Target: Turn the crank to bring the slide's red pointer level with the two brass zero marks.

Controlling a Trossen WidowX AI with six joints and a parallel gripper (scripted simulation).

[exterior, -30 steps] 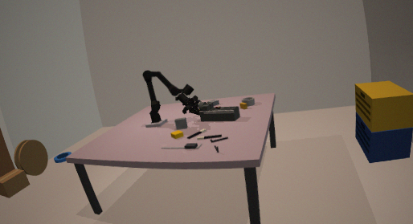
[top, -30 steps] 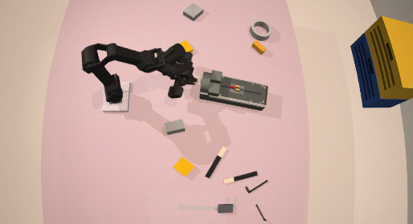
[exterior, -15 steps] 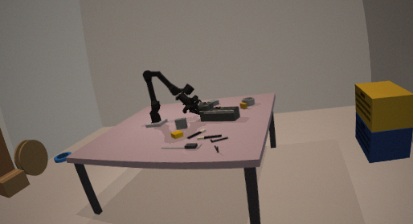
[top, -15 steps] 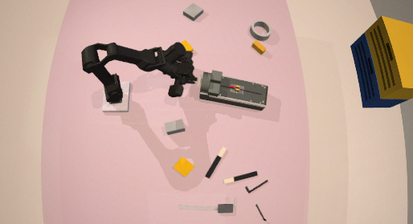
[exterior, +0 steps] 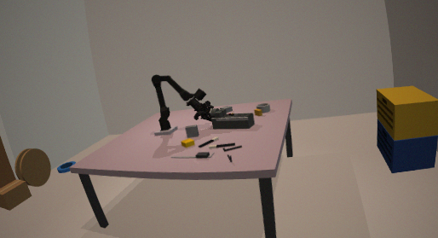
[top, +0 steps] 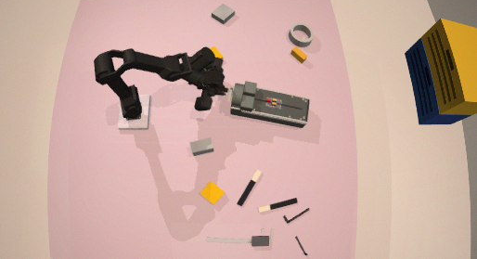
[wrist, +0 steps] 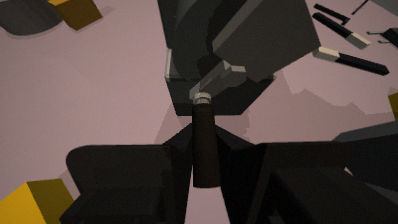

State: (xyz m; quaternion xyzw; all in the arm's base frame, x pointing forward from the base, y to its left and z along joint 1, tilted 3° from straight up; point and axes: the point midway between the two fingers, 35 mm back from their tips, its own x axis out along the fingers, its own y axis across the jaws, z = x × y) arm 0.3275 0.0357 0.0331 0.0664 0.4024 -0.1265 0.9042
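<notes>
The red pointer is 14 cm ahead of my gripper tip, 5 cm to the right of it and 4 cm above it. Also, from my gripper tip: orange block 29 cm ahead, 15 cm to the left, 2 cm below; dark crank handle 3 cm above, 2 cm behind, 1 cm to the left.
</notes>
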